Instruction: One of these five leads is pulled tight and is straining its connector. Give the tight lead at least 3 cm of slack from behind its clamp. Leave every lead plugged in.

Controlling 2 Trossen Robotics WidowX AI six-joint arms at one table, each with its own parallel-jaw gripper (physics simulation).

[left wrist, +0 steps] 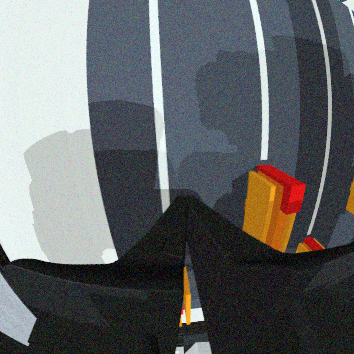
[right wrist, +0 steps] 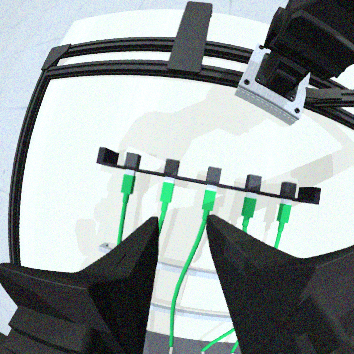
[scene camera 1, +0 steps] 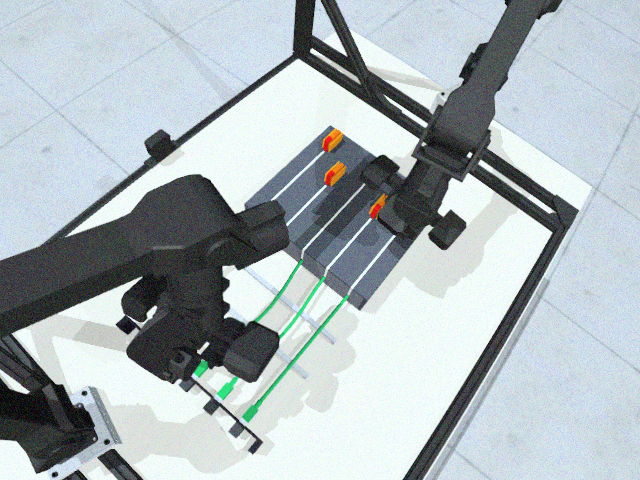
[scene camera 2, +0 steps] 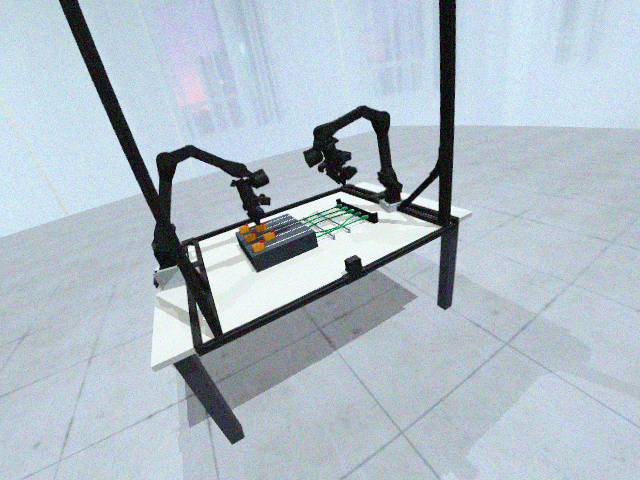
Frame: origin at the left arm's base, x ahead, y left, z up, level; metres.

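Where they show: left gripper, fingertip midpoint: [left wrist: 183,203]; right gripper, fingertip midpoint: [right wrist: 182,222] [scene camera 1: 203,361] [scene camera 2: 342,184]; left arm's base, origin of the base link: [scene camera 2: 170,263]; right arm's base, origin of the base link: [right wrist: 278,75] [scene camera 1: 70,432] [scene camera 2: 393,200].
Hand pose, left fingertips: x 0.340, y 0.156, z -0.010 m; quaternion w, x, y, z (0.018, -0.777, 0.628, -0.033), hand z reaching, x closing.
Observation:
Things, the pixels of their top centre, and the offset from my left fingertips. "spot": a spot on its surface instead.
- dark grey block, surface spot: [scene camera 1: 352,263] spot: 0.114 m ahead, 0.017 m left, 0.000 m up
- middle lead, surface spot: [right wrist: 181,277] spot: 0.305 m ahead, 0.004 m left, 0.039 m down
- neighbouring clamp, middle of its top: [left wrist: 263,227] 0.005 m ahead, 0.034 m right, 0.023 m up
- small black box, surface spot: [scene camera 1: 159,144] [scene camera 2: 351,258] spot: 0.280 m ahead, 0.394 m right, 0.018 m down
Five green leads run from connectors on a black rail [right wrist: 309,195] [scene camera 1: 254,445] to a dark grey block [scene camera 1: 352,263] with white lines and orange-red clamps. The lead at the picture's right in scene camera 1 [scene camera 1: 303,350], leftmost in the right wrist view [right wrist: 123,215], looks straight. The middle lead [right wrist: 181,277] bends. My left gripper [left wrist: 183,203] [scene camera 2: 256,219] is shut, low over the block by the outermost line. An orange clamp shows through the gap behind its fingertips; a neighbouring clamp [left wrist: 272,205] stands beside it. My right gripper [right wrist: 182,222] [scene camera 2: 345,179] is partly open and empty, high above the leads.
Two pale guide bars [scene camera 1: 330,338] [scene camera 1: 303,374] cross at the leads. Other clamps [scene camera 1: 333,140] [scene camera 1: 334,174] stand on the block's far side. A black frame surrounds the table, with a small black box [scene camera 1: 159,144] [scene camera 2: 353,264] on one edge.

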